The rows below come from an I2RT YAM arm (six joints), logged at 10 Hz.
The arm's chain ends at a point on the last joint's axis. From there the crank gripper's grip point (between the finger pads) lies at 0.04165 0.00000 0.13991 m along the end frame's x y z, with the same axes.
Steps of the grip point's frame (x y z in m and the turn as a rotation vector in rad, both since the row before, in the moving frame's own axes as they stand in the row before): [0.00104, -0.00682, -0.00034, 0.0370, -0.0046, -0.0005]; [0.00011, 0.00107, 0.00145, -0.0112, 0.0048, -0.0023]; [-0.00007, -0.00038, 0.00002, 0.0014, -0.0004, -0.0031]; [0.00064, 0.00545, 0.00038, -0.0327, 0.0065, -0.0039]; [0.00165, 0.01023, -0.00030, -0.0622, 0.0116, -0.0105]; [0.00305, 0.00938, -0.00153, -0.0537, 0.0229, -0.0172]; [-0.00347, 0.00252, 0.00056, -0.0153, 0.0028, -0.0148]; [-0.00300, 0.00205, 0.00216, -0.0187, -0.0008, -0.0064]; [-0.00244, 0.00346, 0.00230, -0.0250, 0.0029, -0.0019]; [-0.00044, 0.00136, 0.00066, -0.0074, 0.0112, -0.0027]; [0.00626, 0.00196, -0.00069, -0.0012, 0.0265, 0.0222]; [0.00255, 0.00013, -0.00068, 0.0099, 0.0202, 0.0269]
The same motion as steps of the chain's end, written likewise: [0.00169, -0.00162, -0.00043, 0.0370, -0.0046, -0.0005]; [-0.00056, -0.00040, 0.00166, -0.0112, 0.0048, -0.0023]; [-0.00001, -0.00006, 0.00000, 0.0014, -0.0004, -0.0031]; [-0.00028, 0.00104, 0.00073, -0.0327, 0.0065, -0.0039]; [-0.00001, 0.00199, 0.00045, -0.0622, 0.0116, -0.0105]; [-0.00020, 0.00264, -0.00036, -0.0537, 0.0229, -0.0172]; [-0.00387, 0.00100, 0.00069, -0.0153, 0.0028, -0.0148]; [-0.00290, -0.00030, 0.00215, -0.0187, -0.0008, -0.0064]; [-0.00285, 0.00004, 0.00246, -0.0250, 0.0029, -0.0019]; [-0.00201, 0.00044, 0.00114, -0.0074, 0.0112, -0.0027]; [0.00258, 0.00083, 0.00046, -0.0012, 0.0265, 0.0222]; [-0.00027, 0.00035, 0.00019, 0.0099, 0.0202, 0.0269]
